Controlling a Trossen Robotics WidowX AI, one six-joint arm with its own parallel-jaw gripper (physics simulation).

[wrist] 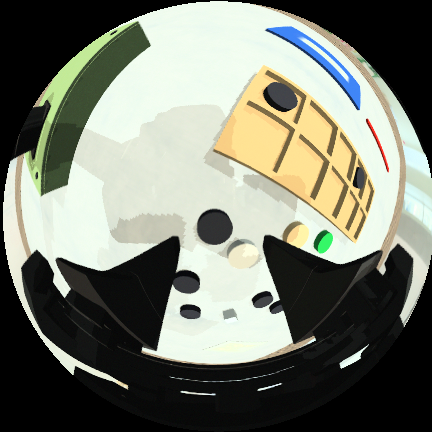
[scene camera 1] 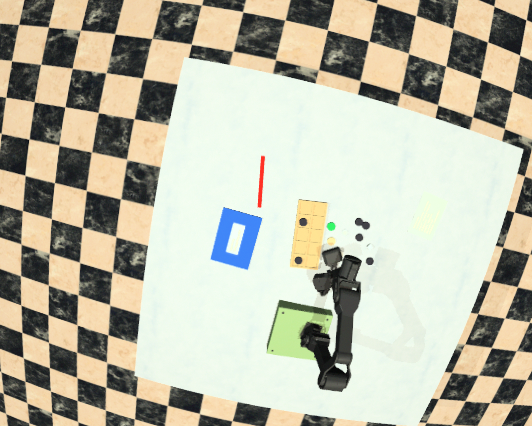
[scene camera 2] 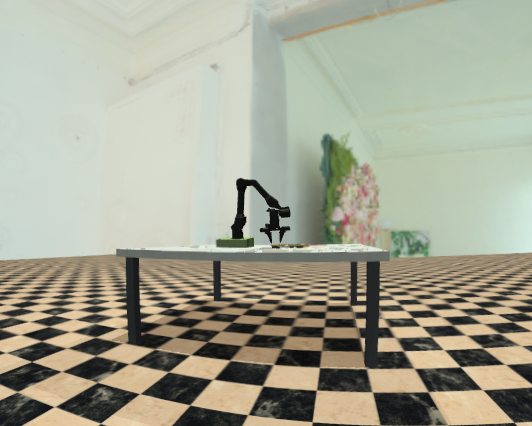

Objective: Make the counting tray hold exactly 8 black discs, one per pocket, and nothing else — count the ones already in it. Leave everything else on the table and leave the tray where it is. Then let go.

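Note:
The tan counting tray (scene camera 1: 313, 245) (wrist: 252, 135) has two columns of pockets. One black disc (scene camera 1: 298, 260) (wrist: 280, 96) sits in its near-end pocket. Another black disc (scene camera 1: 303, 221) (wrist: 359, 177) sits in the same column farther along. My gripper (scene camera 1: 327, 270) (scene camera 2: 277, 243) (wrist: 221, 241) is partly open, pointing down low over the table beside the tray's near end. A loose black disc (wrist: 215, 226) shows between the fingertips in the wrist view, with nothing gripped. Several more black discs lie loose, including one disc (scene camera 1: 369, 261) and another disc (scene camera 1: 359, 237). The arm hides part of this group in scene camera 1.
A green disc (scene camera 1: 331, 226) (wrist: 324, 241), a tan disc (scene camera 1: 331, 241) (wrist: 296, 234), a pale disc (wrist: 243, 254) and a small grey-white cube (wrist: 230, 314) lie near. A blue frame (scene camera 1: 219, 245), red stick (scene camera 1: 261, 181), pale yellow pad (scene camera 1: 427, 216) and green base block (scene camera 1: 287, 332) are around.

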